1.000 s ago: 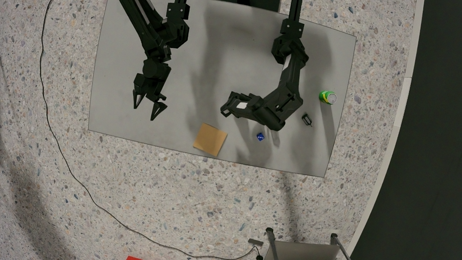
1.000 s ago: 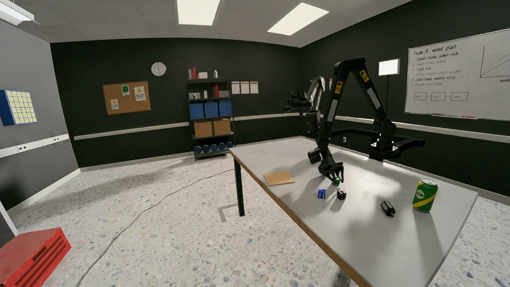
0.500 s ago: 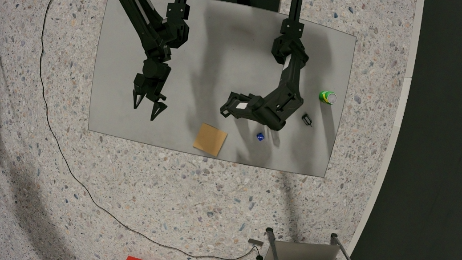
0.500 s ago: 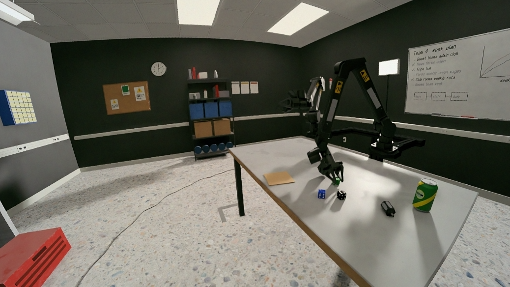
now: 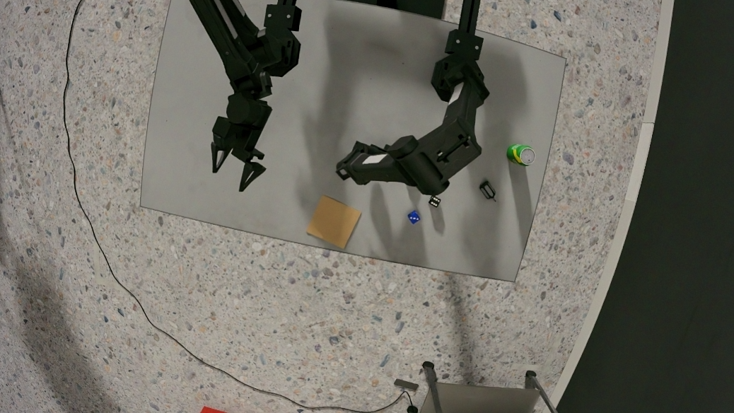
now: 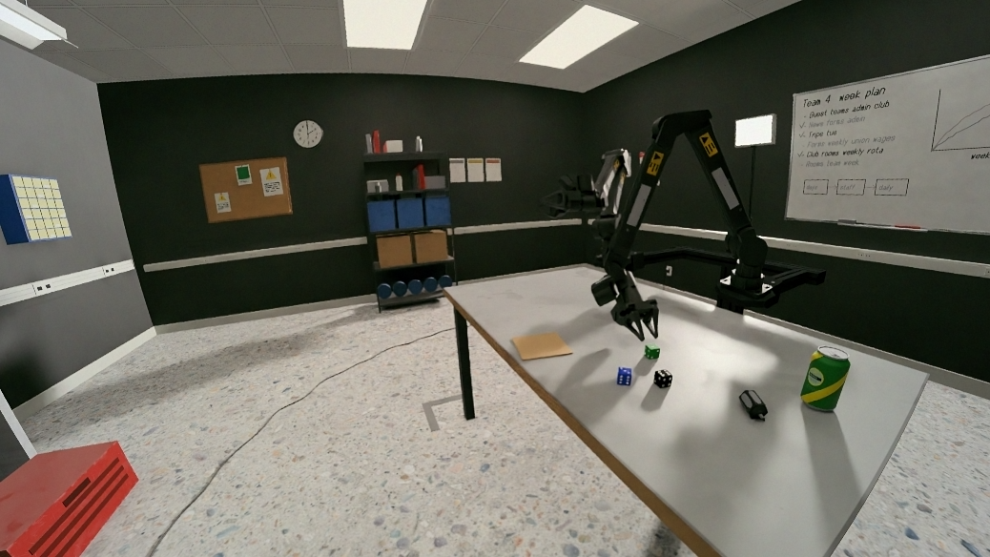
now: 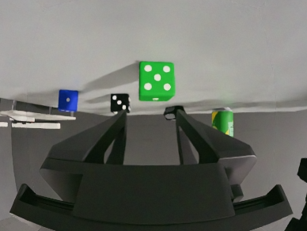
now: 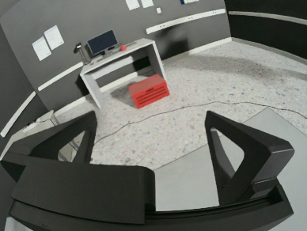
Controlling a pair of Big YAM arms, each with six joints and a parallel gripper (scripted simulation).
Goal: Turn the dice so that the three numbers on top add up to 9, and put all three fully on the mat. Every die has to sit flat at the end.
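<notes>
Now: the green die 4 cm below my left hand and 2 cm to the left of it. The rest, counted from my left hand: black die: 12 cm to the left, 9 cm ahead, 4 cm below; then blue die: 15 cm ahead, 6 cm to the left, 4 cm below; then brown square mat: 21 cm ahead, 20 cm to the right, 5 cm below.
</notes>
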